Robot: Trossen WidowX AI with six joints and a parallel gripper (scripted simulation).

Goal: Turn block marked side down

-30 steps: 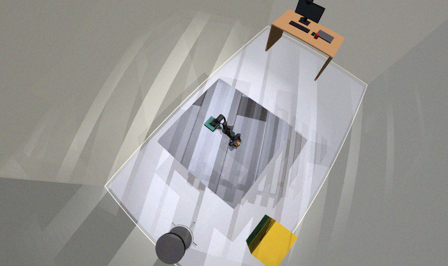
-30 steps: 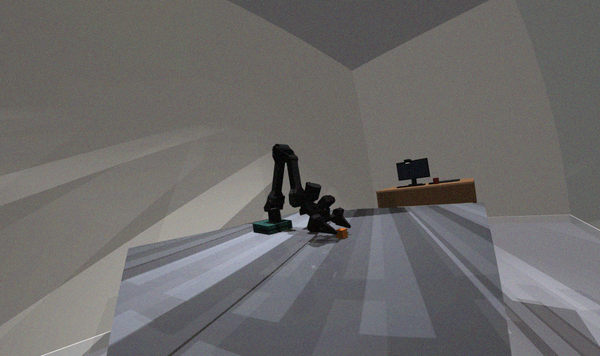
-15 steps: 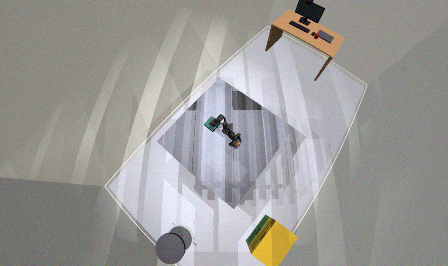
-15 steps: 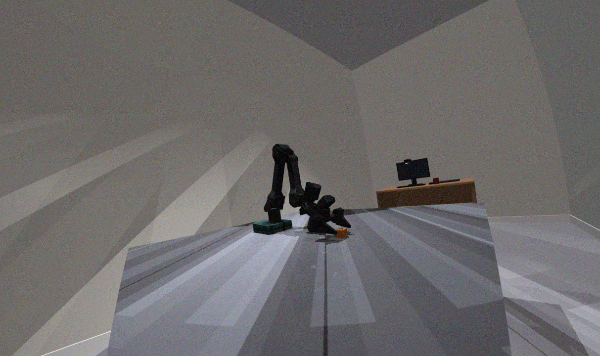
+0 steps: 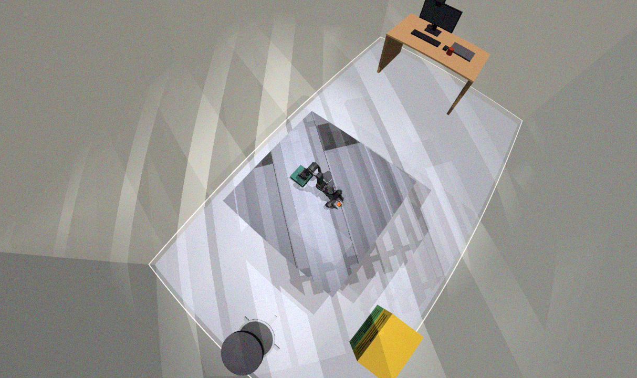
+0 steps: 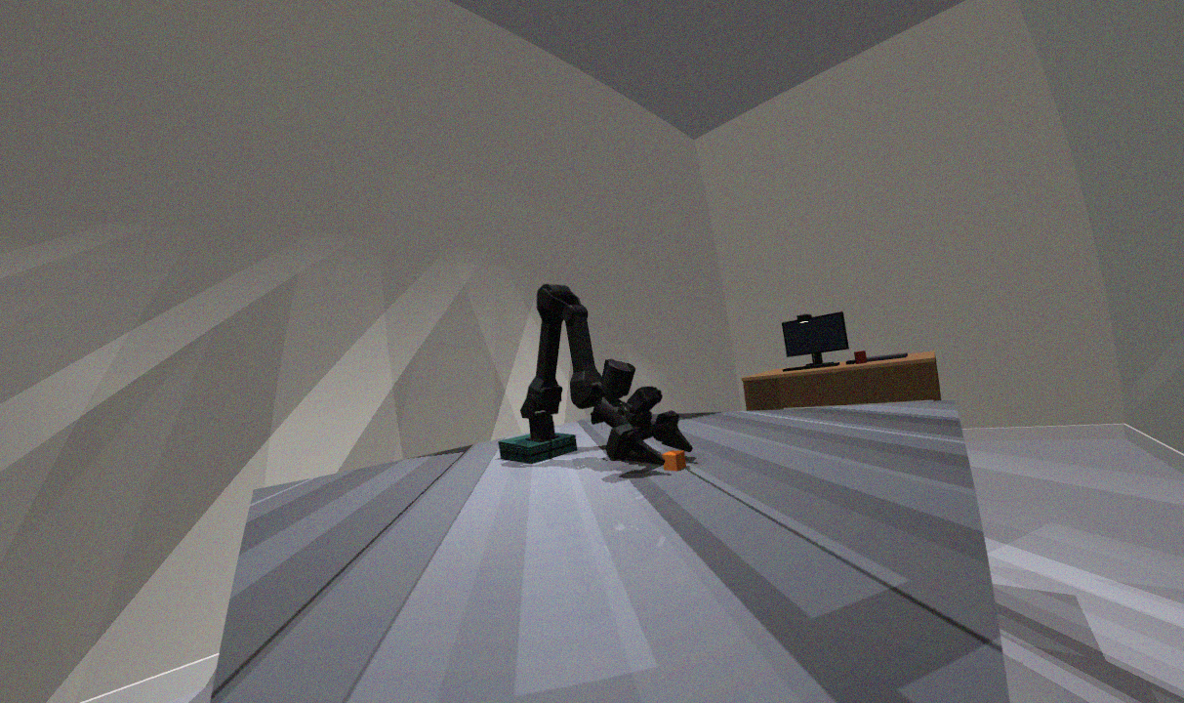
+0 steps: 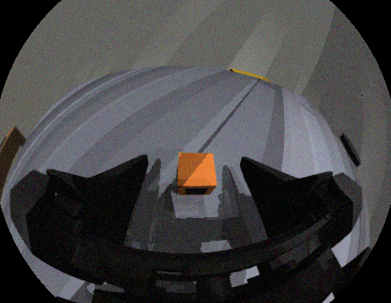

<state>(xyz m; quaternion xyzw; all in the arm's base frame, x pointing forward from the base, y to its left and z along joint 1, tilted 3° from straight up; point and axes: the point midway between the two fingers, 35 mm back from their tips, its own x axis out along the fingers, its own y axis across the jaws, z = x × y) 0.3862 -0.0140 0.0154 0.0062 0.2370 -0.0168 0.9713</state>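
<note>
My gripper tip is 2 cm past the orange block and 1 cm above it.
</note>
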